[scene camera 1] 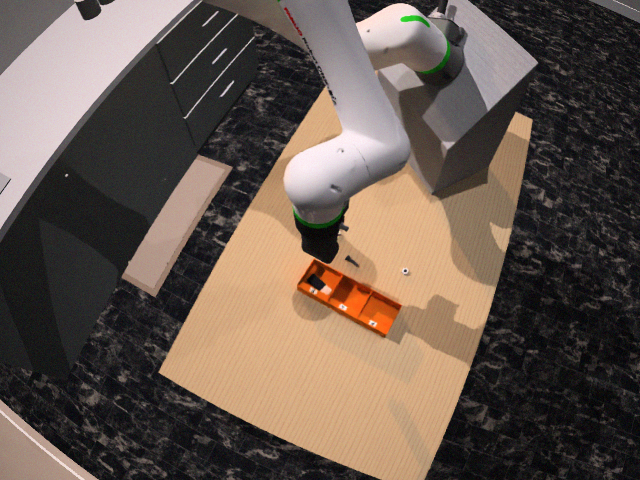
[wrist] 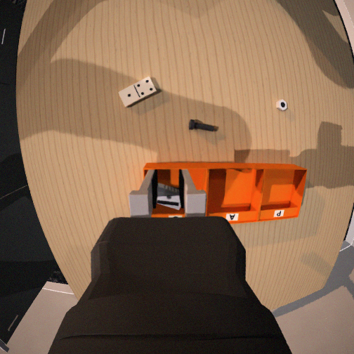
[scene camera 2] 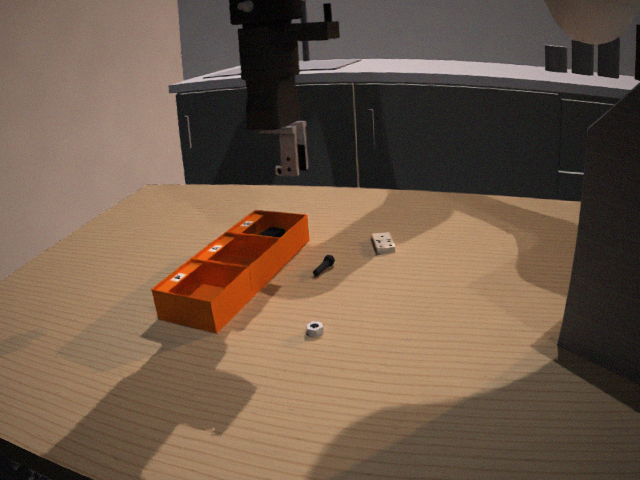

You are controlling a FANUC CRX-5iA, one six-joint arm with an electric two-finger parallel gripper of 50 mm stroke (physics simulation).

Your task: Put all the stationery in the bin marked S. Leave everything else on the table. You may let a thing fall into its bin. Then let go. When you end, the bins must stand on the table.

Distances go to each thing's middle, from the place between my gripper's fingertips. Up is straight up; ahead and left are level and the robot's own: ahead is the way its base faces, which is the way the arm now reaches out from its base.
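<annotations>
There is the orange three-part bin [scene camera 2: 206, 292], and my hand is 80 mm to the right of it, 60 mm short of it and 90 mm above it.
</annotations>
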